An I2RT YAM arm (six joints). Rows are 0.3 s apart.
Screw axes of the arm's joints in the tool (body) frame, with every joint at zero. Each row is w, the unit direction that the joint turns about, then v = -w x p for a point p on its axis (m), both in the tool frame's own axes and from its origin. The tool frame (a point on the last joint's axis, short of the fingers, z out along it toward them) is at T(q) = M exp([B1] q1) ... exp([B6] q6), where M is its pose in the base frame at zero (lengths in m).
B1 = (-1, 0, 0, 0, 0.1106, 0)
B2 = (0, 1, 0, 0.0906, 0, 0.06)
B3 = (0, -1, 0, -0.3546, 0, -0.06)
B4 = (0, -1, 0, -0.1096, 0, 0)
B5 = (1, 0, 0, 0, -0.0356, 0)
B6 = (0, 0, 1, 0, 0, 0)
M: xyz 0.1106 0 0.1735 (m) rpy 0 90 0 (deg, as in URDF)
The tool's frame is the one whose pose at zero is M.
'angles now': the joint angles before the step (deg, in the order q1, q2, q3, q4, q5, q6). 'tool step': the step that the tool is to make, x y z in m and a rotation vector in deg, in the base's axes. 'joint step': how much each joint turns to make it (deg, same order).
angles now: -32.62, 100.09, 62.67, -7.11, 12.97, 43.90
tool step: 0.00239, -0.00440, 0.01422, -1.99, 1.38, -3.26
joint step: 0.00, -0.11, 3.33, -3.67, 4.02, 0.59
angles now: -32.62, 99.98, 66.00, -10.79, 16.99, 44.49
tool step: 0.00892, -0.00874, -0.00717, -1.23, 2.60, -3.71
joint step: 0.00, 3.57, 3.08, -1.37, 4.33, 1.01
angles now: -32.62, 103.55, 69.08, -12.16, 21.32, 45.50
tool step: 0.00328, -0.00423, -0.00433, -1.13, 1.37, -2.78
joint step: 0.00, 1.68, 1.24, -0.48, 3.13, 0.96
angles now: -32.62, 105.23, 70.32, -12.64, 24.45, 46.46
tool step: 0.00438, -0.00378, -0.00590, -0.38, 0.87, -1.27
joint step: 0.00, 1.84, 1.12, -0.01, 1.44, 0.46
